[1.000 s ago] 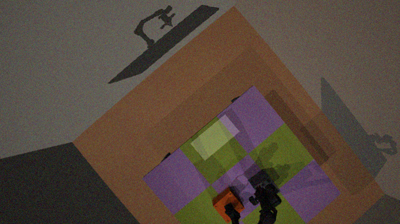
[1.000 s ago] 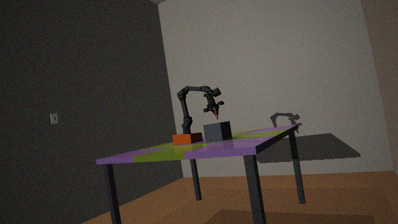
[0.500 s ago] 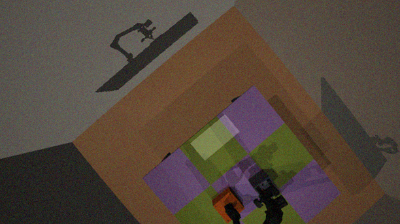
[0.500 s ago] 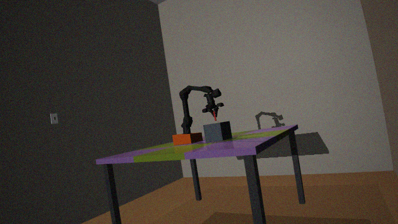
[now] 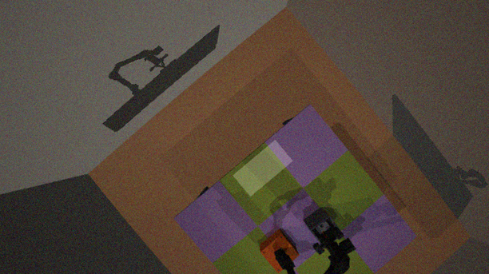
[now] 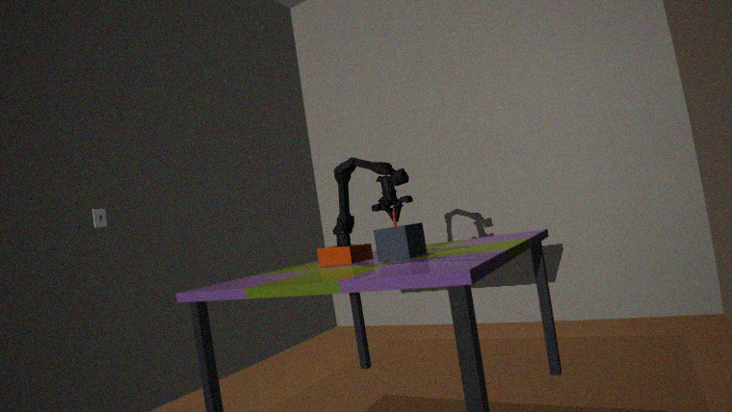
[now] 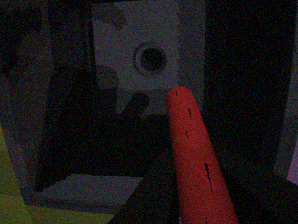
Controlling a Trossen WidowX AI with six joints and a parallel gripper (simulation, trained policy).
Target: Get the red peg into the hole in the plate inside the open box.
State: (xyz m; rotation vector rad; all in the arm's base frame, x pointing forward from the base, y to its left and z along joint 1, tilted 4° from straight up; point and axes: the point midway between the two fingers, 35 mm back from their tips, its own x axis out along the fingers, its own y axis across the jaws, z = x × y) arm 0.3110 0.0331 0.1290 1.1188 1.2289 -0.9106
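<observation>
My gripper tip is now 10 mm to the left of the red peg and 10 mm below it.
</observation>
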